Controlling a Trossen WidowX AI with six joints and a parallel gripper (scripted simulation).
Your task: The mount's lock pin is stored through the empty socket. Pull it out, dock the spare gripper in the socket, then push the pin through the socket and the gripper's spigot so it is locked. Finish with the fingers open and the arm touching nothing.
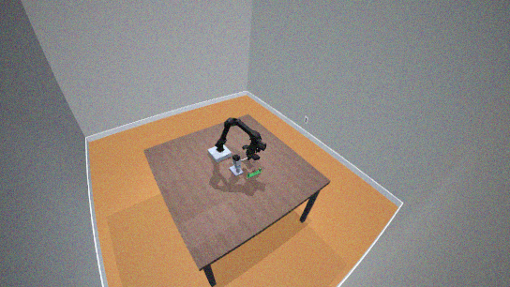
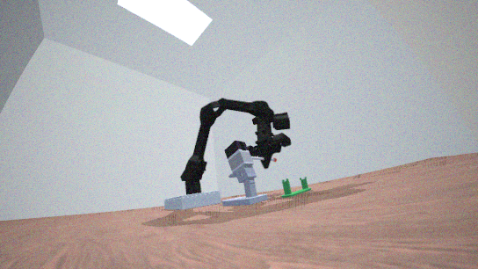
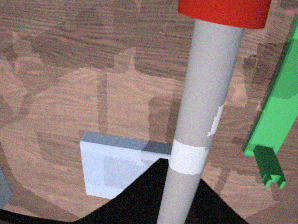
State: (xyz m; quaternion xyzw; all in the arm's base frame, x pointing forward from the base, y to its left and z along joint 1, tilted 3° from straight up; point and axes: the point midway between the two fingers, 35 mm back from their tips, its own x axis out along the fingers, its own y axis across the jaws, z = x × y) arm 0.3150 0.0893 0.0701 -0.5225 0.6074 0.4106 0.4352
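Now: gripper tip 3 cm past the grey mount, 10 cm to the left of it and 5 cm above it. Also, from my gripper tip: cradle: 9 cm ahead, 1 cm to the right, 7 cm below; then spare gripper: 3 cm behind, 11 cm to the right, 3 cm above.
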